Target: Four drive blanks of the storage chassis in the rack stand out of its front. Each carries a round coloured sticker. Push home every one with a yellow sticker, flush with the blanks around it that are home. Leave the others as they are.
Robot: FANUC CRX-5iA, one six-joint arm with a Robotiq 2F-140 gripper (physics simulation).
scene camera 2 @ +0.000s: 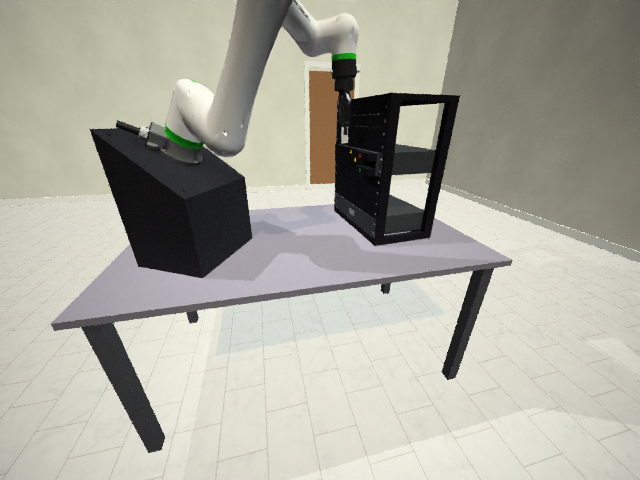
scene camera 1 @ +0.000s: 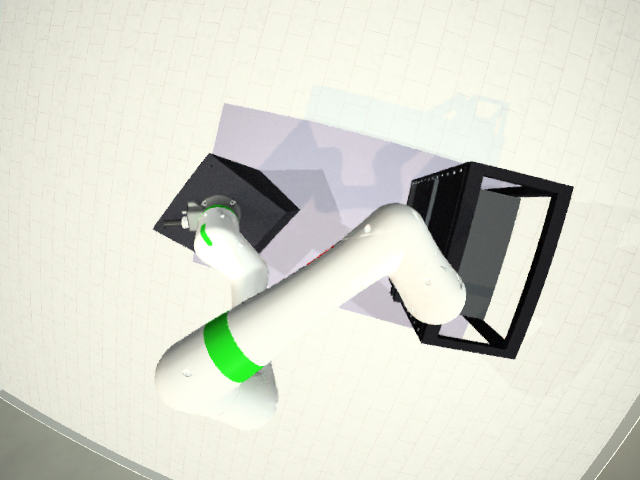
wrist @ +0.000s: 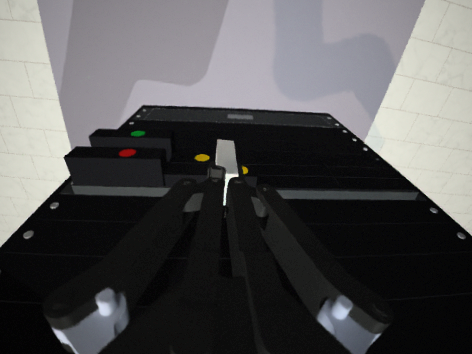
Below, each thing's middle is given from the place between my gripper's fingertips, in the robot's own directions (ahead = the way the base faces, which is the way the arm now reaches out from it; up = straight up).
The black rack (scene camera 1: pixel 472 227) is 21 cm ahead of my hand and 12 cm below it.
